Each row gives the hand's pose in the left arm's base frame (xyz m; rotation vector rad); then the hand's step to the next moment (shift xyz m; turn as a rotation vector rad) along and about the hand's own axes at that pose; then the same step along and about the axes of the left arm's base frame.
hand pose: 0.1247 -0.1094 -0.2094 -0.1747 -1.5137 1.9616
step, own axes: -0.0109 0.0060 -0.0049 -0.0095 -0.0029 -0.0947
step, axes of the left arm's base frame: 0.0084 -0.0028 -0.0100 0.0533 0.0726 -0.0308
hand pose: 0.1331 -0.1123 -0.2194 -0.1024 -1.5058 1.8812
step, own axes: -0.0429 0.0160 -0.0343 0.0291 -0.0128 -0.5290
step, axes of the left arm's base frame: 0.0405 0.0028 -0.0403 0.2352 0.4520 -0.1458
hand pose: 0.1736 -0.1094 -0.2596 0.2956 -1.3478 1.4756
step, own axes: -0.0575 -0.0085 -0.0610 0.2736 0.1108 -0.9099
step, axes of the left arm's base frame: 0.0573 0.0192 -0.0587 0.2084 0.9202 -0.1575
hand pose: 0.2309 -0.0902 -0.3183 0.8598 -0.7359 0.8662
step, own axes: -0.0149 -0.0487 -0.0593 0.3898 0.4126 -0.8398
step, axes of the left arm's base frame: 0.0472 0.0281 -0.0556 -0.0143 1.0111 0.0698
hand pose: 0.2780 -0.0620 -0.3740 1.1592 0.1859 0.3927
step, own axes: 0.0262 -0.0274 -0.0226 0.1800 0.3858 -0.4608
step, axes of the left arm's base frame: 0.0219 0.0202 -0.0325 -0.0716 0.5959 0.1825
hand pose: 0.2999 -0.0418 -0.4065 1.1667 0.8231 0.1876
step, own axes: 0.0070 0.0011 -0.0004 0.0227 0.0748 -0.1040
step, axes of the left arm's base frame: 0.0049 0.0045 -0.0024 -0.0321 0.1199 0.0391
